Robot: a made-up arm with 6 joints. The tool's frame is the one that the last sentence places.
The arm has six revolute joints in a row. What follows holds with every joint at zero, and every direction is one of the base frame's.
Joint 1 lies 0.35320 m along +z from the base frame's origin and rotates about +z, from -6.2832 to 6.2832 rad.
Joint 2 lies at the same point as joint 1 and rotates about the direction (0, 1, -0.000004), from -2.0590 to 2.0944 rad.
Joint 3 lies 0.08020 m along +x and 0.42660 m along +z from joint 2 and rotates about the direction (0, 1, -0.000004), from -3.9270 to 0.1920 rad.
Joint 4 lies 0.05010 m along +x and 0.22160 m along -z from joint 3 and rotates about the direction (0, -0.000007, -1), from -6.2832 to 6.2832 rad.
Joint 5 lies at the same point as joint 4 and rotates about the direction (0, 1, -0.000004), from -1.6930 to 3.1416 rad.
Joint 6 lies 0.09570 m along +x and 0.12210 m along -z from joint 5 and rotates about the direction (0, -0.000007, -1), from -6.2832 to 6.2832 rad.
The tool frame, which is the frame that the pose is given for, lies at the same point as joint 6; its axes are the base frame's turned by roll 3.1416, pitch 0.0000 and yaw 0.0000 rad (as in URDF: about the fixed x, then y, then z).
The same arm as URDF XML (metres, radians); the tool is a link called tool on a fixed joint. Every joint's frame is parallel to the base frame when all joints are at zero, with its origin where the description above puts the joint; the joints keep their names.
<robot name="arm">
  <joint name="tool_joint" type="fixed">
    <parent link="link6"/>
    <child link="tool"/>
    <origin xyz="0 0 0" rpy="-3.1416 0 0"/>
  </joint>
  <joint name="joint 6" type="revolute">
    <parent link="link5"/>
    <child link="link6"/>
    <origin xyz="0.0957 0 -0.1221"/>
    <axis xyz="0 0 -1"/>
    <limit lower="-6.2832" upper="6.2832"/>
  </joint>
  <joint name="joint 5" type="revolute">
    <parent link="link4"/>
    <child link="link5"/>
    <origin xyz="0 0 0"/>
    <axis xyz="0 1 0"/>
    <limit lower="-1.693" upper="3.1416"/>
  </joint>
  <joint name="joint 4" type="revolute">
    <parent link="link3"/>
    <child link="link4"/>
    <origin xyz="0.0501 0 -0.2216"/>
    <axis xyz="0 0 -1"/>
    <limit lower="-6.2832" upper="6.2832"/>
  </joint>
  <joint name="joint 3" type="revolute">
    <parent link="link2"/>
    <child link="link3"/>
    <origin xyz="0.0802 0 0.4266"/>
    <axis xyz="0 1 0"/>
    <limit lower="-3.927" upper="0.192"/>
  </joint>
  <joint name="joint 2" type="revolute">
    <parent link="link1"/>
    <child link="link2"/>
    <origin xyz="0 0 0"/>
    <axis xyz="0 1 0"/>
    <limit lower="-2.059" upper="2.0944"/>
  </joint>
  <joint name="joint 1" type="revolute">
    <parent link="base"/>
    <child link="link1"/>
    <origin xyz="0 0 0.3532"/>
    <axis xyz="0 0 1"/>
    <limit lower="-6.2832" upper="6.2832"/>
  </joint>
  <link name="base"/>
  <link name="link1"/>
  <link name="link2"/>
  <link name="link3"/>
  <link name="link4"/>
  <link name="link5"/>
  <link name="link6"/>
  <link name="tool"/>
</robot>

